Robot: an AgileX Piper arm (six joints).
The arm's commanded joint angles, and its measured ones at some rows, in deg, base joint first. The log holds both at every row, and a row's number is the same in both.
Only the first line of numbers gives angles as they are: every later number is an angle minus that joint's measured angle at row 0.
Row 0, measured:
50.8 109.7 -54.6 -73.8 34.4 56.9
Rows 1 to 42, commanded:
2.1 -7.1 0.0 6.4 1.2 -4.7
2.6 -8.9 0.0 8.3 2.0 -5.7
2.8 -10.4 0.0 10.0 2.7 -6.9
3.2 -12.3 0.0 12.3 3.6 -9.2
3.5 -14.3 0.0 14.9 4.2 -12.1
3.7 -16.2 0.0 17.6 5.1 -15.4
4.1 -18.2 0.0 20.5 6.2 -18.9
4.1 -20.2 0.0 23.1 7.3 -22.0
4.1 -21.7 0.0 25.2 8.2 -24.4
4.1 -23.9 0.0 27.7 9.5 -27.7
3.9 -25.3 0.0 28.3 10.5 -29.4
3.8 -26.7 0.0 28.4 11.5 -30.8
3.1 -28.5 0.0 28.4 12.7 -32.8
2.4 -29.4 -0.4 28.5 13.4 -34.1
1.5 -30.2 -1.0 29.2 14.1 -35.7
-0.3 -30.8 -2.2 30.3 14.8 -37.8
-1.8 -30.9 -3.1 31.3 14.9 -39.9
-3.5 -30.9 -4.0 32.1 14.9 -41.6
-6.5 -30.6 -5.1 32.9 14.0 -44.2
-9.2 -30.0 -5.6 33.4 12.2 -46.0
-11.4 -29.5 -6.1 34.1 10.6 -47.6
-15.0 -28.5 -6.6 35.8 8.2 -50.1
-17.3 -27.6 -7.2 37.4 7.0 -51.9
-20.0 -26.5 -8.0 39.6 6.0 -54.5
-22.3 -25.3 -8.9 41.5 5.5 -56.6
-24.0 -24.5 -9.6 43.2 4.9 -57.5
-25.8 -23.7 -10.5 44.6 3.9 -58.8
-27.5 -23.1 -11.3 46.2 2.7 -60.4
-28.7 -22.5 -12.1 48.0 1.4 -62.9
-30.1 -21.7 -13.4 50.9 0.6 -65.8
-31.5 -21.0 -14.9 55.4 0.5 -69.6
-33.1 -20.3 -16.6 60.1 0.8 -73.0
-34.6 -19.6 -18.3 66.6 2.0 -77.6
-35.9 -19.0 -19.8 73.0 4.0 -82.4
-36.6 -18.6 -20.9 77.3 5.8 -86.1
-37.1 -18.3 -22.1 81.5 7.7 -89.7
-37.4 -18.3 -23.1 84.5 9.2 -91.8
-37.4 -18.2 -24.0 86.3 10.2 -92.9
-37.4 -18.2 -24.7 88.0 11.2 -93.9
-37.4 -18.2 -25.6 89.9 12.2 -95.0
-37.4 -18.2 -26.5 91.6 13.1 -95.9
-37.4 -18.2 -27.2 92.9 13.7 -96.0
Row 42, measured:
-37.1 -17.8 -24.0 84.9 10.9 -91.3
